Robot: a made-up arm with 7 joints.
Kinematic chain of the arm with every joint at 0, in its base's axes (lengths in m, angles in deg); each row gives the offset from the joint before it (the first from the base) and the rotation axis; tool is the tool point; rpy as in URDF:
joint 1: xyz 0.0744 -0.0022 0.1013 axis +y
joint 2: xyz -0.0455 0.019 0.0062 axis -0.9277 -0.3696 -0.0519
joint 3: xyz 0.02 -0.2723 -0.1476 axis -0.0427 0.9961 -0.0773
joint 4: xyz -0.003 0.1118 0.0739 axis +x
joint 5: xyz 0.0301 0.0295 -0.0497 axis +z
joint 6: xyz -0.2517 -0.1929 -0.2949 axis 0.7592 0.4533 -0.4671
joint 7: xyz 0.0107 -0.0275 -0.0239 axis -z
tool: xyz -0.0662 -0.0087 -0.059 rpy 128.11 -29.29 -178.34
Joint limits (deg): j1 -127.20..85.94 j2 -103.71..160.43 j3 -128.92..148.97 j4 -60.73..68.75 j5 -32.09..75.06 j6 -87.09..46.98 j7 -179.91..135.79
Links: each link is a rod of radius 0.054 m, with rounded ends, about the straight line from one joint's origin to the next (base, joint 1, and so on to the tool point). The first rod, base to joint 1, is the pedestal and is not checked.
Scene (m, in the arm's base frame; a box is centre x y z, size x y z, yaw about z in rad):
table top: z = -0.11
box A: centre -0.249 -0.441 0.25 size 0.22 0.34 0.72 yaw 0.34
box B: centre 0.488 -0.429 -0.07 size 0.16 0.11 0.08 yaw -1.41
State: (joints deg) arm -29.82 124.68 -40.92 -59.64 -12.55 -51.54 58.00
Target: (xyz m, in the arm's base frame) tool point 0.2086 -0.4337 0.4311
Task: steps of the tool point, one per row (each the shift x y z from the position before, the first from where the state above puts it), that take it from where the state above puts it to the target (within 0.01 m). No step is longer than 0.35 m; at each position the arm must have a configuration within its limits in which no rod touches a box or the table.
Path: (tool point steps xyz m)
1: 0.0144 0.0987 0.0650
2: 0.0258 0.1099 0.0355
3: 0.0329 0.1104 0.0024
4: 0.0344 0.0997 -0.0298
5: 0.0297 0.0796 -0.0566
6: 0.0202 0.0525 -0.0740
7: 0.1111 -0.0413 0.1543
8: 0.1303 -0.1409 0.1527
9: 0.1428 -0.2340 0.0749
10: 0.1433 -0.2652 -0.0664
11: 0.1226 -0.1996 -0.2181

